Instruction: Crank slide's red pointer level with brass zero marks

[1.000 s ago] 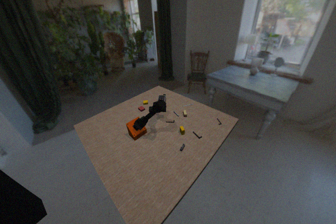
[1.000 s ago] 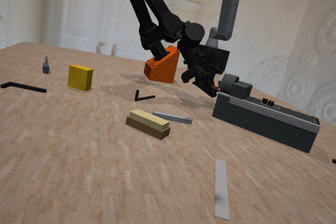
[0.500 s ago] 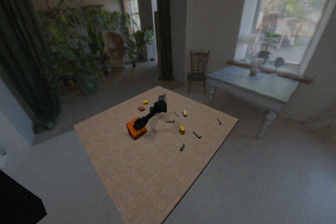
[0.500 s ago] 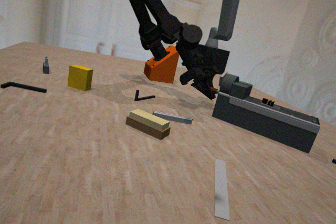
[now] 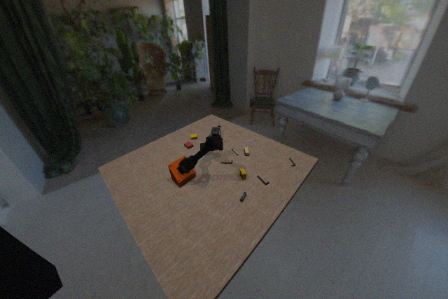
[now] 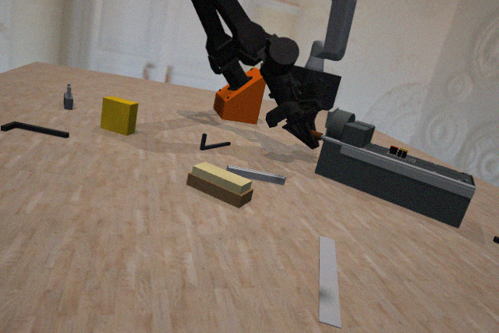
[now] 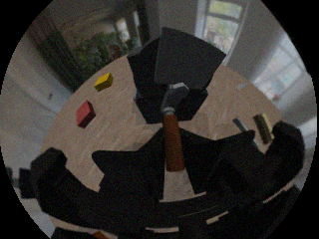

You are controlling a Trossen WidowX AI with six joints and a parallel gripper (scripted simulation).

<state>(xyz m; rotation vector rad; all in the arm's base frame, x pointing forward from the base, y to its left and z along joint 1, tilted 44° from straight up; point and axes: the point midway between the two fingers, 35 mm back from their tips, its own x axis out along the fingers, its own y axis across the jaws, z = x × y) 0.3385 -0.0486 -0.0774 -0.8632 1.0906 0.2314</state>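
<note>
Now: the brown crank handle 20 mm behind my gripper tip, 10 mm to the right of it and 30 mm above it. Also, from my gripper tip: red pointer (130 mm ahead, 70 mm to the left, 50 mm above); red block (70 mm behind, 240 mm to the left, 20 mm below); grey bar (80 mm ahead, 180 mm to the right, 30 mm below).
</note>
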